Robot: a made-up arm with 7 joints.
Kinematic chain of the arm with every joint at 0, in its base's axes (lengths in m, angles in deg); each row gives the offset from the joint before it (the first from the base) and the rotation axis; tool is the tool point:
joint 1: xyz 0 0 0 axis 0 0.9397 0.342
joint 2: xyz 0 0 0 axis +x
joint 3: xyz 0 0 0 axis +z
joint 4: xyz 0.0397 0 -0.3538 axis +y
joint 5: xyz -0.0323 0 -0.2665 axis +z
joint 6: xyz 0 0 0 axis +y
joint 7: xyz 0 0 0 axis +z
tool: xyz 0 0 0
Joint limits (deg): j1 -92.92..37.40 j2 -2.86..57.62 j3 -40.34..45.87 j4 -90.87..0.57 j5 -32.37..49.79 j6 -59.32..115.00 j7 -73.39..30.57
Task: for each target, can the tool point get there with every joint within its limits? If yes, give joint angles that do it. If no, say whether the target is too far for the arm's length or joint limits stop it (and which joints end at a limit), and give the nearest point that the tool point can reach.
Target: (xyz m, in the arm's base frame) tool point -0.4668 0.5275 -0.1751
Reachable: no: too far | nearest point -0.2944 0.4917 -0.2366 | short by 0.187 m
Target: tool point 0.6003 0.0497 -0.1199
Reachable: yes | joints -63.60 26.62 -22.68 -34.34 -18.50 25.41 16.96
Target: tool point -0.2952 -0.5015 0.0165
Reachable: no: joint limits stop it (at a limit: joint 1, joint 2, joint 3, joint 4) | nearest point 0.2627 -0.3960 0.1192 | short by 0.577 m
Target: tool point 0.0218 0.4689 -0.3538
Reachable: yes | joints 19.38 39.97 38.04 -53.20 8.34 3.59 3.50
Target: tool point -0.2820 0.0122 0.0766
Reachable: no: joint limits stop it (at a limit: joint 1, joint 3, joint 4) | nearest point -0.3559 0.3390 -0.3778 | short by 0.565 m
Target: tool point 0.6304 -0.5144 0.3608
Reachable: no: too far | nearest point 0.4608 -0.3165 0.1647 | short by 0.326 m
